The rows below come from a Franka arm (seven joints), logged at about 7 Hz.
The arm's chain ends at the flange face. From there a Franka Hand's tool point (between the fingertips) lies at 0.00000 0.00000 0.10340 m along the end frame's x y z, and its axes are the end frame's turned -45 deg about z.
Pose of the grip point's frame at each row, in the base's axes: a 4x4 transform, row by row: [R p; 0 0 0 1], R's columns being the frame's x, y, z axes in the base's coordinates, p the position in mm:
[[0.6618, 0.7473, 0.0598, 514.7], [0.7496, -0.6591, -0.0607, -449.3], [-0.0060, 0.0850, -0.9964, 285.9], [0, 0, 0, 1]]
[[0.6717, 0.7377, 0.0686, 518.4], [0.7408, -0.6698, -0.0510, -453.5], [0.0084, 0.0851, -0.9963, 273.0], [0, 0, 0, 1]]
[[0.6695, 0.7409, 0.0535, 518.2], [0.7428, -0.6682, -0.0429, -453.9], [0.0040, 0.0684, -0.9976, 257.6], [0, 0, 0, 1]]
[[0.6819, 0.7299, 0.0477, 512.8], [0.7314, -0.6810, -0.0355, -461.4], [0.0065, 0.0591, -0.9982, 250.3], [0, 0, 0, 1]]
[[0.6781, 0.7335, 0.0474, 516.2], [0.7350, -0.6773, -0.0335, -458.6], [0.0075, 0.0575, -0.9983, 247.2], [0, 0, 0, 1]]
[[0.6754, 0.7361, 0.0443, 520.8], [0.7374, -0.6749, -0.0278, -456.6], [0.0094, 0.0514, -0.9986, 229.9], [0, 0, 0, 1]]
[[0.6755, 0.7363, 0.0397, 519.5], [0.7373, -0.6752, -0.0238, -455.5], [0.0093, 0.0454, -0.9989, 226.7], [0, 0, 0, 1]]
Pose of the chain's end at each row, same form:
[[0.9964, 0.0605, 0.0598, 508.5], [0.0640, -0.9961, -0.0607, -443.0], [0.0559, 0.0643, -0.9964, 388.9], [0, 0, 0, 1]]
[[0.9966, 0.0467, 0.0686, 511.3], [0.0502, -0.9974, -0.0510, -448.2], [0.0661, 0.0542, -0.9963, 376.0], [0, 0, 0, 1]]
[[0.9973, 0.0505, 0.0535, 512.7], [0.0528, -0.9977, -0.0429, -449.5], [0.0512, 0.0455, -0.9976, 360.8], [0, 0, 0, 1]]
[[0.9983, 0.0339, 0.0477, 507.9], [0.0356, -0.9987, -0.0355, -457.7], [0.0464, 0.0372, -0.9982, 353.5], [0, 0, 0, 1]]
[[0.9982, 0.0392, 0.0474, 511.3], [0.0408, -0.9986, -0.0335, -455.1], [0.0460, 0.0354, -0.9983, 350.4], [0, 0, 0, 1]]
[[0.9981, 0.0429, 0.0443, 516.2], [0.0442, -0.9986, -0.0278, -453.7], [0.0430, 0.0297, -0.9986, 333.2], [0, 0, 0, 1]]
[[0.9983, 0.0430, 0.0397, 515.4], [0.0439, -0.9988, -0.0238, -453.0], [0.0387, 0.0255, -0.9989, 330.0], [0, 0, 0, 1]]

